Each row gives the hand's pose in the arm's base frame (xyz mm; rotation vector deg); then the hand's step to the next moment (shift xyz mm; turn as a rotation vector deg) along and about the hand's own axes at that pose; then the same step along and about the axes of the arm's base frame.
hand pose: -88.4 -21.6 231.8 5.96 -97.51 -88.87
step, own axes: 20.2 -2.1 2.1 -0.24 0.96 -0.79
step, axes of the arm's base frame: -15.7 -10.0 8.4 1.06 -0.26 0.64
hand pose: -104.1 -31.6 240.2 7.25 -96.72 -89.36
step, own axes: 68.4 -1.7 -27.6 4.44 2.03 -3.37
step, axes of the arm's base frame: -29.3 -61.2 28.9 0.00 -4.73 3.58
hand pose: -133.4 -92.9 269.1 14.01 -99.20 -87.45
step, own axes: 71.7 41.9 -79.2 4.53 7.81 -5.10
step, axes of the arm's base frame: 19.5 -92.6 65.0 3.10 -4.61 8.76
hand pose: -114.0 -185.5 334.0 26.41 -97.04 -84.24
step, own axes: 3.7 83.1 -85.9 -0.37 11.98 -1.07
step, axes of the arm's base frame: 83.7 -36.7 77.1 3.87 2.57 11.10
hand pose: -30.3 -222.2 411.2 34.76 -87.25 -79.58
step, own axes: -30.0 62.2 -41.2 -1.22 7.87 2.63
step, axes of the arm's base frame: 63.2 20.4 45.3 0.04 4.09 7.32
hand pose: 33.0 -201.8 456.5 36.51 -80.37 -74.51
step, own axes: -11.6 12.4 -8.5 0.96 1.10 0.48
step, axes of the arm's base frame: 14.5 10.6 6.2 -0.42 -0.40 1.42
